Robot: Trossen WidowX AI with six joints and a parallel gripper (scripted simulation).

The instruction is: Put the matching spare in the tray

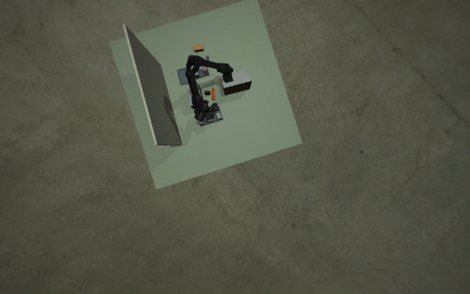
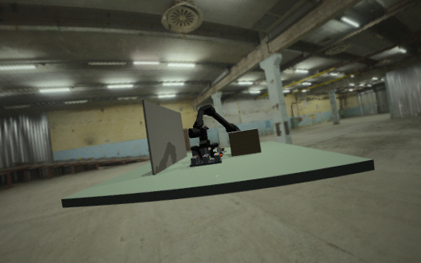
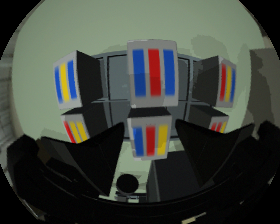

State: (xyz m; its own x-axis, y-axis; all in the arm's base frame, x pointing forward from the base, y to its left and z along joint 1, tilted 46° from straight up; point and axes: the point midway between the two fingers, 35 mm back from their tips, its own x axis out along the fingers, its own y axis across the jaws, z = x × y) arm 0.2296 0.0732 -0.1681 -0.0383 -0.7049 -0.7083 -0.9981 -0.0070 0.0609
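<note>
My gripper tip is 14 cm to the left of the grey mounted unit, 6 cm short of it and 3 cm below it. From my gripper tip the other things lie so: tall grey panel: 28 cm ahead, 20 cm above, 16 cm to the right.
</note>
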